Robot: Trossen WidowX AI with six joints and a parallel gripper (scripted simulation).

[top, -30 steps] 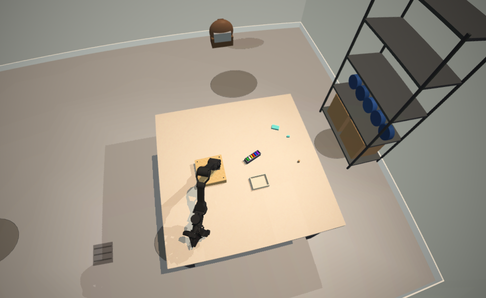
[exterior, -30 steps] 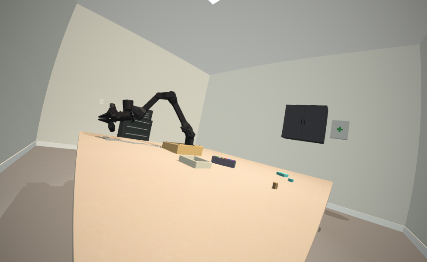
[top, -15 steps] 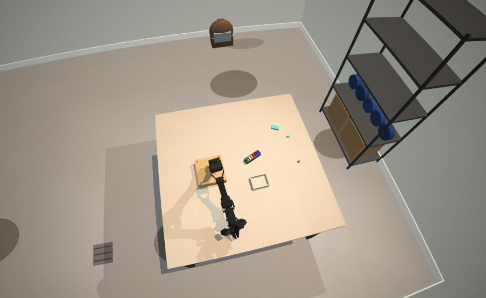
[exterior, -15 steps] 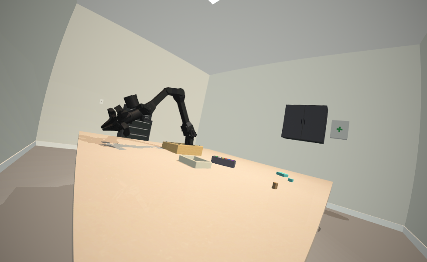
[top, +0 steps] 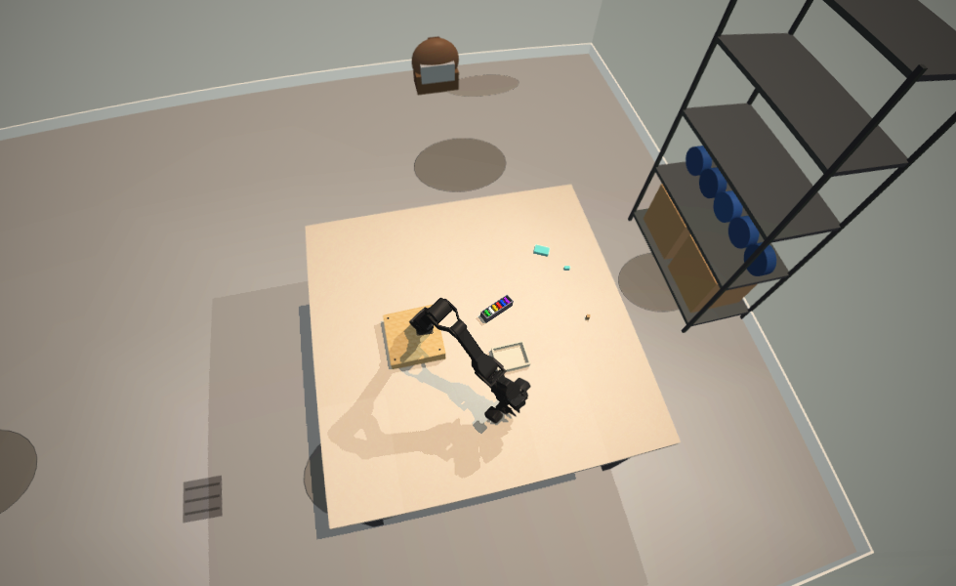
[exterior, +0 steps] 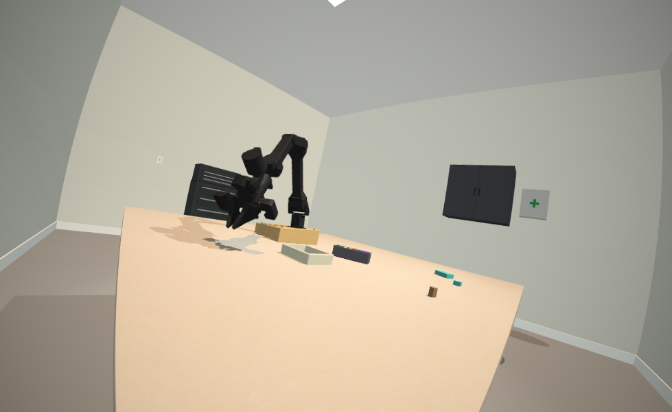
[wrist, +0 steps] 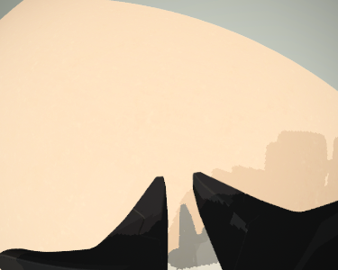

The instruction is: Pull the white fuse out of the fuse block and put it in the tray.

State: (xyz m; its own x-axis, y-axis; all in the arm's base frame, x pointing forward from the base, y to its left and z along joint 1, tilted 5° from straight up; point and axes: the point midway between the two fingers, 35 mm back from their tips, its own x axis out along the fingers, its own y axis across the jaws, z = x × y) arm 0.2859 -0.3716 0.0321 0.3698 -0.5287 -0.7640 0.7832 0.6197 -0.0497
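Right now the white fuse is 20 mm behind my gripper tip, 440 mm to the left of it and 40 mm below it. The rest, counted from my gripper tip: tray 20 mm ahead, 240 mm to the left, 60 mm below.
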